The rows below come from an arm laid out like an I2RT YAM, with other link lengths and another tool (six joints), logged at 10 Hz.
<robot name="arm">
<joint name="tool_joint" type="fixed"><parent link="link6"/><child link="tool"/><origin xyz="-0.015 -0.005 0.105" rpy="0 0.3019 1.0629"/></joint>
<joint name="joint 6" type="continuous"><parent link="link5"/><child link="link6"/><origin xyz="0.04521 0 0.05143" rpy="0 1.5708 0"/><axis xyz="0 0 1"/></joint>
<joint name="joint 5" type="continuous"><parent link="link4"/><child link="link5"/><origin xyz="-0.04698 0.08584 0.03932" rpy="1.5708 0 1.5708"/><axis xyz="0 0 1"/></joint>
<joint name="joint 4" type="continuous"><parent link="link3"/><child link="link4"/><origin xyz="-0.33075 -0.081 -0.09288" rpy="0 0 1.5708"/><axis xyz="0 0 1"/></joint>
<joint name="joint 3" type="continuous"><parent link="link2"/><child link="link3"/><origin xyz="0 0.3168 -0.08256" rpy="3.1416 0 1.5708"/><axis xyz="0 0 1"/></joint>
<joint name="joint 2" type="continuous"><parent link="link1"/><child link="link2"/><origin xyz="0.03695 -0.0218 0.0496" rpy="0 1.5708 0"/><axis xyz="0 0 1"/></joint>
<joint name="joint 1" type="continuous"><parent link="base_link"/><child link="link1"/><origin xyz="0 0 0.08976" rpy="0 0 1.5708"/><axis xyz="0 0 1"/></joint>
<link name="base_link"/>
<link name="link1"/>
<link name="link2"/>
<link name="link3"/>
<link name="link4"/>
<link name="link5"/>
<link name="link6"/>
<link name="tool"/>
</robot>
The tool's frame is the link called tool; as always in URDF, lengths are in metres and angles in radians. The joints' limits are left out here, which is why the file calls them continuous.
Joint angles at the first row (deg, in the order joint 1, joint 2, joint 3, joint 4, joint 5, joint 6):
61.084 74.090 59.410 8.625 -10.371 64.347
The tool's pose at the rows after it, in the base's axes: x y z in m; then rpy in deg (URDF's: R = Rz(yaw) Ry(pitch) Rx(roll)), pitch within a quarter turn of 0, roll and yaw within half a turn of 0:
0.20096, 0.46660, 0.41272, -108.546, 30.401, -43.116
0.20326, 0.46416, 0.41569, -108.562, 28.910, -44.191
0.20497, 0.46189, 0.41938, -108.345, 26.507, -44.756
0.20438, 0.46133, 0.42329, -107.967, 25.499, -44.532
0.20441, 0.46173, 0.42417, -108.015, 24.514, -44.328
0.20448, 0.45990, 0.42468, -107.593, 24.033, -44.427
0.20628, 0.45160, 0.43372, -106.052, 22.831, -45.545
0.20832, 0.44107, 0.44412, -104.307, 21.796, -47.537
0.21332, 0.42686, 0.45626, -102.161, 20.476, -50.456
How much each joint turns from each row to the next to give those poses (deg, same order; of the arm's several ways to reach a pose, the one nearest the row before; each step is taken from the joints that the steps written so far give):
0.001 0.266 1.407 -1.588 0.262 -1.763
-0.001 -0.263 0.792 -1.665 1.229 -1.320
0.001 -0.176 1.142 -2.110 0.970 -2.283
0.086 -0.090 0.704 -0.885 0.175 -1.058
0.001 0.175 0.615 -0.878 -0.087 -0.968
-0.001 -0.350 -0.260 0.081 0.351 -0.526
-0.086 -1.399 0.000 -0.524 1.840 -1.318
0.086 -1.755 -0.175 -0.440 2.896 -1.143
-0.173 -2.022 -0.178 -0.440 3.689 -1.578

